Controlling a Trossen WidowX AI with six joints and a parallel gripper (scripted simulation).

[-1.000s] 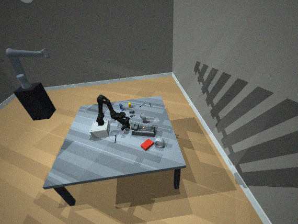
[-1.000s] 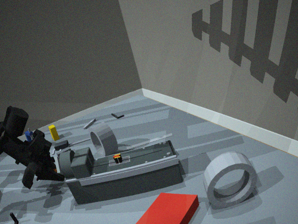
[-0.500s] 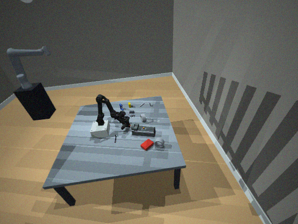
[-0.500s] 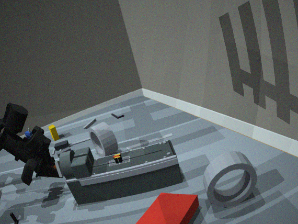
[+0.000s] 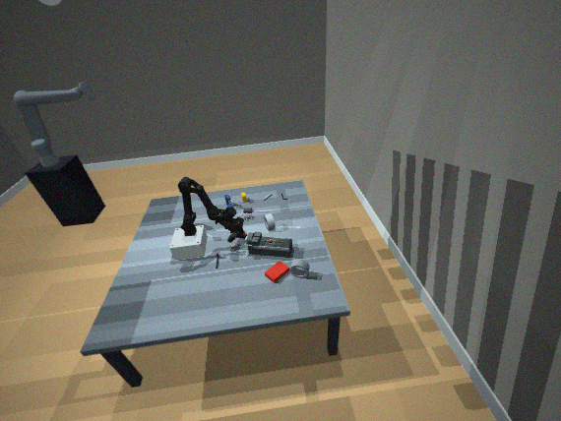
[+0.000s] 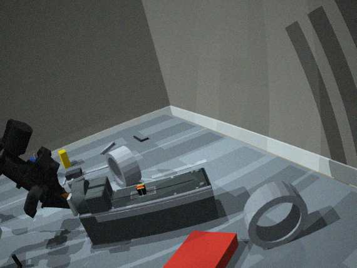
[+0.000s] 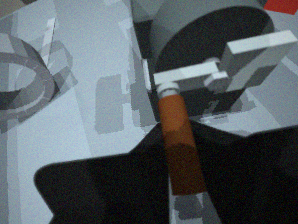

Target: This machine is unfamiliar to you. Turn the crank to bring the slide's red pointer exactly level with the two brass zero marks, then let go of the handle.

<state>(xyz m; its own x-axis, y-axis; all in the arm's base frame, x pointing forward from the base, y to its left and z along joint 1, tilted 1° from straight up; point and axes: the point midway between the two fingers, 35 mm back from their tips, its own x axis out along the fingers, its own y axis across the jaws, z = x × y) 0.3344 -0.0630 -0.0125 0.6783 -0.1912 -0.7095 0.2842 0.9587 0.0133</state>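
The red pointer is 15 cm ahead of my gripper tip, 8 cm to the right of it and 2 cm above it. The rest, counted from my gripper tip: brown handle: 2 cm behind, 2 cm above; yellow block: 52 cm to the left, 3 cm below, 3 cm behind; blue clamp: 47 cm to the left, 15 cm behind, 1 cm below.
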